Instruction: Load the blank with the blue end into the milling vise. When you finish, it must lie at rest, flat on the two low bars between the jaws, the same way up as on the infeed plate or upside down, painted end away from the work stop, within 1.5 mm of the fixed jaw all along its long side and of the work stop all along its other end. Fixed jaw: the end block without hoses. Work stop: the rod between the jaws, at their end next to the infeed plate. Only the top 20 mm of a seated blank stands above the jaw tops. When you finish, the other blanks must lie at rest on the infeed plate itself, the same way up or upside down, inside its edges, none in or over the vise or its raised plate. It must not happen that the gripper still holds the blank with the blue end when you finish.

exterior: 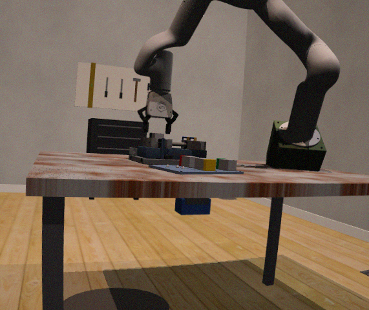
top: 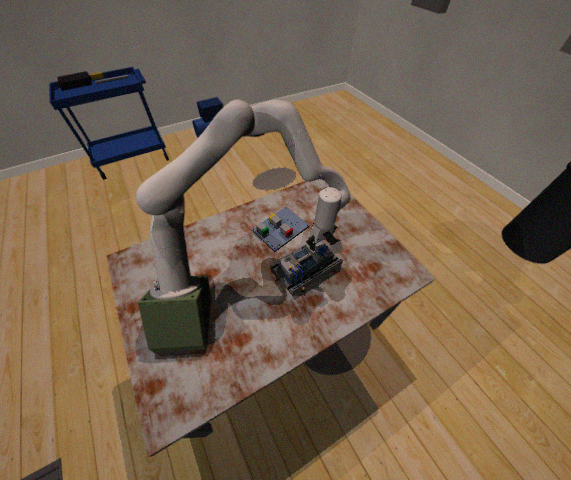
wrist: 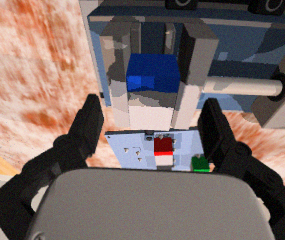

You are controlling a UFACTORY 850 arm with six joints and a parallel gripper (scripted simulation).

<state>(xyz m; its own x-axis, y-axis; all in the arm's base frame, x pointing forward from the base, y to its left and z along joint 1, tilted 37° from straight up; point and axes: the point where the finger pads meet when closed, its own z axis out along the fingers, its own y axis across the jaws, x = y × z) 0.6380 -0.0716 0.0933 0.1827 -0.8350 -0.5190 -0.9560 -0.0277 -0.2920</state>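
Now: hand 3 cm above the blue-ended blank. From my hand the other things lie so: pale rod 9 cm behind, 5 cm below, 2 cm to the right; milling vise 9 cm below, 7 cm behind, 1 cm to the right; red-ended blank 21 cm to the left, 10 cm below, 8 cm behind.
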